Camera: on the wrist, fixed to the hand. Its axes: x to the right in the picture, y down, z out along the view.
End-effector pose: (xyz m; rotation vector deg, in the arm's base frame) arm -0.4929 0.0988 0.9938 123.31 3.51 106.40
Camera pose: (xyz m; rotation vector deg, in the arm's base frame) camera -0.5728 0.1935 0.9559 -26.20 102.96 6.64
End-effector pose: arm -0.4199 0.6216 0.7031 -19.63 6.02 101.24
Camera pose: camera -0.3146 0.5912 0.6341 -29.61 4.87 -81.66
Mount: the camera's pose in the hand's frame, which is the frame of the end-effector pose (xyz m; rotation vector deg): -0.0284 -0.0871 -0.0916 -3.91 -47.78 172.33
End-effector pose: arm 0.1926 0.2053 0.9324 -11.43 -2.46 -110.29
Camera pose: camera 0.1103 0.2511 0.8434 -30.81 -6.41 69.20
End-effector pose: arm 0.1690 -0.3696 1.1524 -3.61 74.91 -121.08
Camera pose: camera 0.1155 -0.2564 1.1855 30.41 -4.77 37.76
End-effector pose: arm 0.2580 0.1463 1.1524 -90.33 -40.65 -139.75
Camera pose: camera 0.1629 0.1765 1.0698 -57.48 63.80 25.48
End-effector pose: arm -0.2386 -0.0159 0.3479 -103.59 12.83 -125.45
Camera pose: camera -0.3342 0.0695 0.3295 -17.28 73.28 38.03
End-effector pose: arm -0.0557 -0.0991 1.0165 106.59 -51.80 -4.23
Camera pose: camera 0.0113 0.0056 0.9799 65.23 154.34 -48.37
